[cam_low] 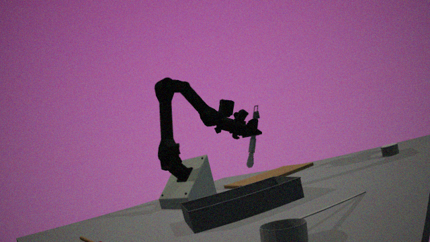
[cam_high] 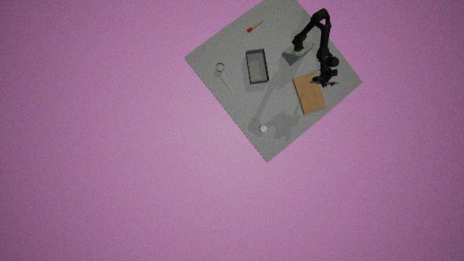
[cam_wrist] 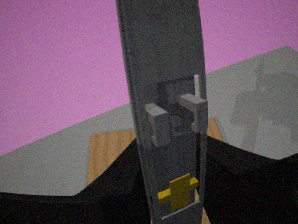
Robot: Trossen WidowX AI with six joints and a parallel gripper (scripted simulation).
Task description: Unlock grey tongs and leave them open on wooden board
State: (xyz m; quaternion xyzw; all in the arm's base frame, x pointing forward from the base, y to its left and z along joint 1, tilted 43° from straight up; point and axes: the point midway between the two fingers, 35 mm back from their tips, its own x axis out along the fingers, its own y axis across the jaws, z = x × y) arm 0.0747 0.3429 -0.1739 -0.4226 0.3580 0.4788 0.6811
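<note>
The yellow lock piece is 30 mm to the right of my gripper tip, 10 mm behind it and 10 mm above it. Round my gripper tip: dark roasting tin (500 mm to the right, 280 mm ahead, 180 mm below); small white cup (580 mm ahead, 190 mm below); wooden board (200 mm below, 10 mm to the right).
</note>
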